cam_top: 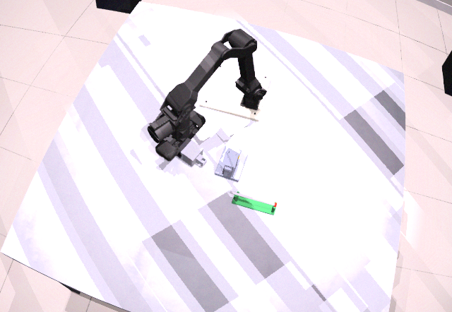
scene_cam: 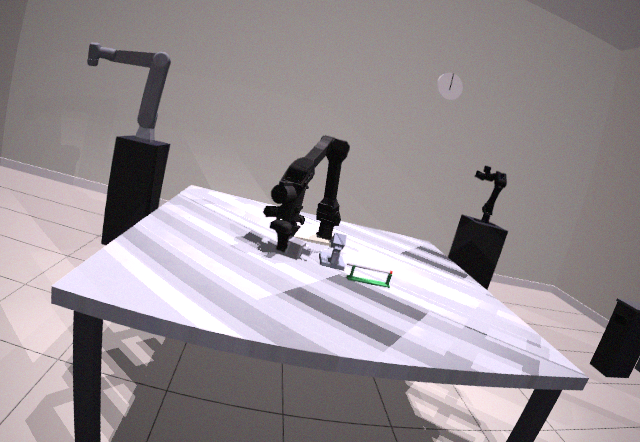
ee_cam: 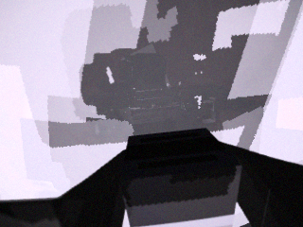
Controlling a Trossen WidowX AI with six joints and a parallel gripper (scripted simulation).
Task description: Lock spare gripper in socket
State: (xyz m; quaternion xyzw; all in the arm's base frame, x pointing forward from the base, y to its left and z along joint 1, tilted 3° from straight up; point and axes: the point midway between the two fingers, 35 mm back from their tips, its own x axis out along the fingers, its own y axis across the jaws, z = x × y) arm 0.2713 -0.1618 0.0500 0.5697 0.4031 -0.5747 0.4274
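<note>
Now: the spare gripper 10 mm ahead of my gripper tip, 40 mm to the left of it and 10 mm above it. The rest, counted from my gripper tip: grey mount: 10 mm ahead, 170 mm to the left, 30 mm above; green cradle: 110 mm ahead, 280 mm to the left.
</note>
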